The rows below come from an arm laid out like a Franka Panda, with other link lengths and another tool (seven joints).
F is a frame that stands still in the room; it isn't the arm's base.
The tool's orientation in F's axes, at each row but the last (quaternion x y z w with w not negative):
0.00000, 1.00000, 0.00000, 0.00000
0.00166, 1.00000, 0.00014, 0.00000
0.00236, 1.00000, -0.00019, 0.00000
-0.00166, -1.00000, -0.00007, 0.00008
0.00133, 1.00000, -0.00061, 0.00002
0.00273, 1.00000, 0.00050, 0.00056
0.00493, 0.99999, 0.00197, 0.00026
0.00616, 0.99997, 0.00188, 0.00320
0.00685, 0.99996, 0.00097, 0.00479
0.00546, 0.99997, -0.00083, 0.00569
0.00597, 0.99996, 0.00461, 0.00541
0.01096, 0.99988, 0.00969, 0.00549
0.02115, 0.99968, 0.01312, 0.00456
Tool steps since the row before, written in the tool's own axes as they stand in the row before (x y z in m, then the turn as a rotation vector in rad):
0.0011, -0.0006, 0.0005, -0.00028, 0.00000, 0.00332
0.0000, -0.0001, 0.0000, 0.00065, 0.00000, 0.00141
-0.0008, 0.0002, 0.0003, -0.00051, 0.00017, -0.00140
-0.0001, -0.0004, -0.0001, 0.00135, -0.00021, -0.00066
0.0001, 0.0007, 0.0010, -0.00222, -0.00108, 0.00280
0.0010, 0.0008, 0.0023, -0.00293, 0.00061, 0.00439
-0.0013, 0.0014, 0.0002, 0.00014, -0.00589, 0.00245
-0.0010, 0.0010, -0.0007, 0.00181, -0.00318, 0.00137
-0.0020, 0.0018, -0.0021, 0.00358, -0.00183, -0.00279
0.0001, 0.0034, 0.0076, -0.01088, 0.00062, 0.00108
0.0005, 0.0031, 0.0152, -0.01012, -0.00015, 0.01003
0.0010, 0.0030, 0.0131, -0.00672, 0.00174, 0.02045
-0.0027, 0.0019, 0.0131, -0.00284, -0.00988, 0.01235
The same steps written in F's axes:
-0.0011, -0.0006, -0.0005, 0.00028, 0.00000, -0.00332
0.0000, -0.0001, 0.0000, -0.00065, 0.00000, -0.00141
0.0008, 0.0002, -0.0003, 0.00051, 0.00017, 0.00140
0.0001, -0.0004, 0.0001, -0.00135, -0.00021, 0.00066
-0.0001, 0.0007, -0.0010, 0.00222, -0.00109, -0.00280
-0.0010, 0.0008, -0.0023, 0.00294, 0.00060, -0.00439
0.0013, 0.0014, -0.0002, -0.00020, -0.00588, -0.00247
0.0010, 0.0010, 0.0007, -0.00184, -0.00315, -0.00139
0.0020, 0.0018, 0.0021, -0.00363, -0.00179, 0.00275
0.0000, 0.0034, -0.0076, 0.01090, 0.00050, -0.00096
-0.0003, 0.0032, -0.0152, 0.01023, -0.00018, -0.00992
-0.0008, 0.0033, -0.0130, 0.00698, 0.00199, -0.02034
0.0029, 0.0021, -0.0130, 0.00254, -0.00967, -0.01258

